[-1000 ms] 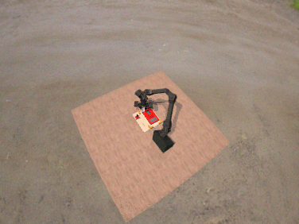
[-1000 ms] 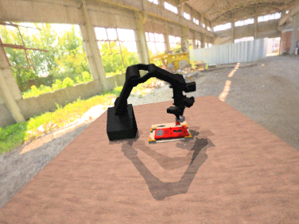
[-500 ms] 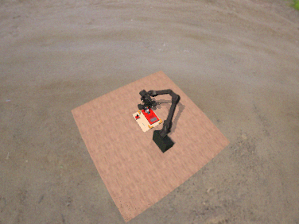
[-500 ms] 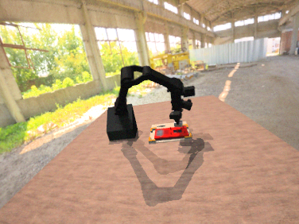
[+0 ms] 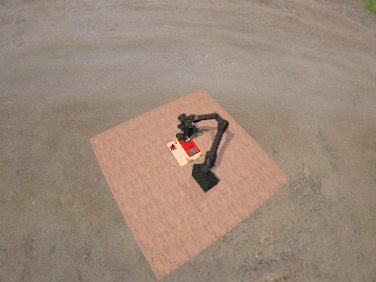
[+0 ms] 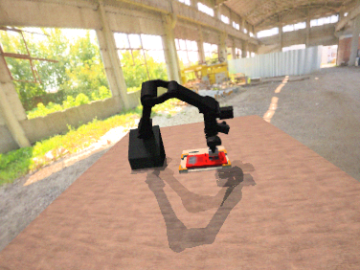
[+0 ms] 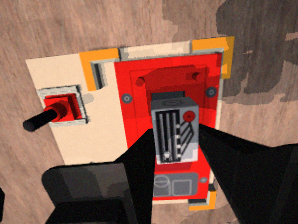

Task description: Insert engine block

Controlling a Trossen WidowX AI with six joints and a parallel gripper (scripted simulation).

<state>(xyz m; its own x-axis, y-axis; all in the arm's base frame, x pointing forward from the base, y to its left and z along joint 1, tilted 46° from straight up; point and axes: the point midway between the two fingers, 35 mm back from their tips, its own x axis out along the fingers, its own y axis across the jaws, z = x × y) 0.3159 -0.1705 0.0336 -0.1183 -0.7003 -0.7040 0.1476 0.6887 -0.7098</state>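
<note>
Now: the engine block 1 cm below my gripper tip. From my gripper tip the other things lie so: cream base plate (4 cm behind, 4 cm to the left, 5 cm below).
</note>
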